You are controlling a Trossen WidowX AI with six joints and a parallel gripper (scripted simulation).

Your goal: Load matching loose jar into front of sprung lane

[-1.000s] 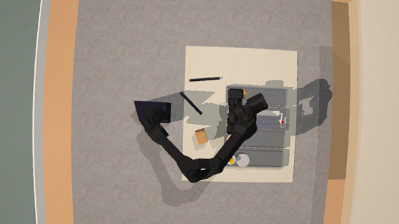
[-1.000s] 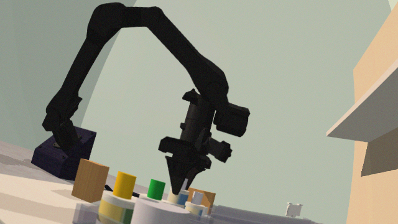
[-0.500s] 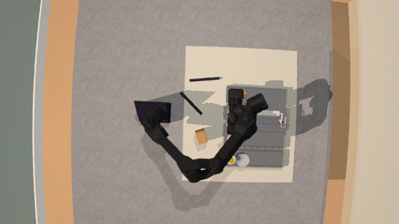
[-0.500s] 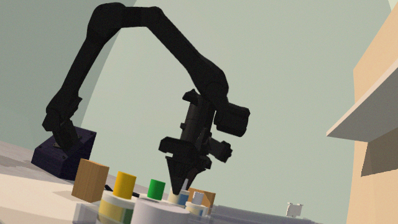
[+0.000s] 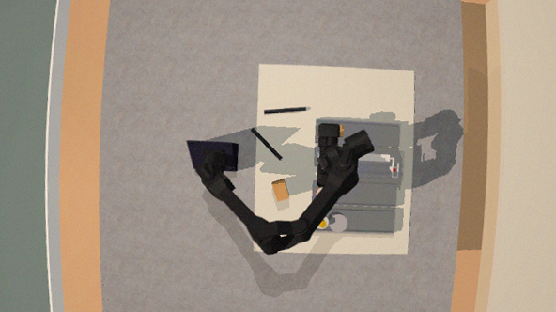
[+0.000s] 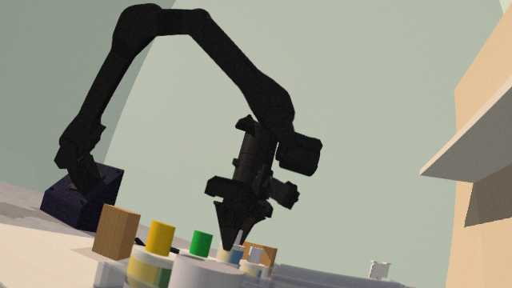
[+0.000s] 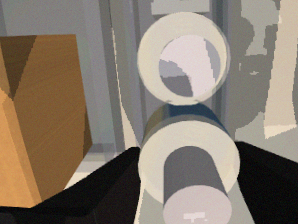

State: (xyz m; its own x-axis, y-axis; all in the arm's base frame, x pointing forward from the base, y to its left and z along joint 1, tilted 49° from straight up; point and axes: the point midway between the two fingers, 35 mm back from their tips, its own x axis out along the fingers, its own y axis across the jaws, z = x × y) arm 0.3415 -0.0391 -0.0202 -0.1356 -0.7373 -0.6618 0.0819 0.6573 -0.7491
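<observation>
My gripper tip is 14 cm short of the sprung lane, 4 cm to the left of it and 4 cm above it. Also, from my gripper tip: wooden block: 15 cm behind, 11 cm to the right, 2 cm below; then white pusher plate: 15 cm ahead, 4 cm to the right, 1 cm below.
</observation>
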